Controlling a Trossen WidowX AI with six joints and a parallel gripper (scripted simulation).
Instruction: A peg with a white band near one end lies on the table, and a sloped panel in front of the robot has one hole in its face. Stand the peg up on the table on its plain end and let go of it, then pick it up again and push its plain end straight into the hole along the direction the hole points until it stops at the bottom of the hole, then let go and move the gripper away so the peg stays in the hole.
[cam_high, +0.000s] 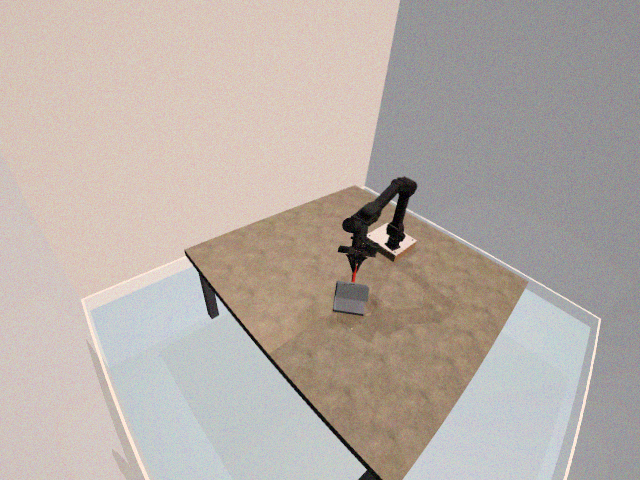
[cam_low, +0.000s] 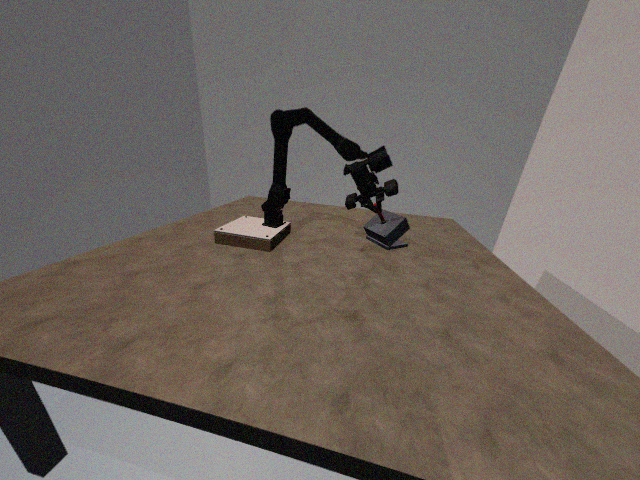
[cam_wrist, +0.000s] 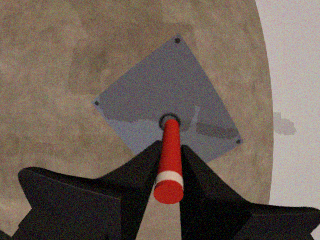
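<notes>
The red peg lies 1 cm behind my gripper tip, 1 cm to the right of it and 1 cm above it. The rest, counted from my gripper tip: grey sloped panel: 3 cm ahead, 3 cm to the left, 6 cm below.
</notes>
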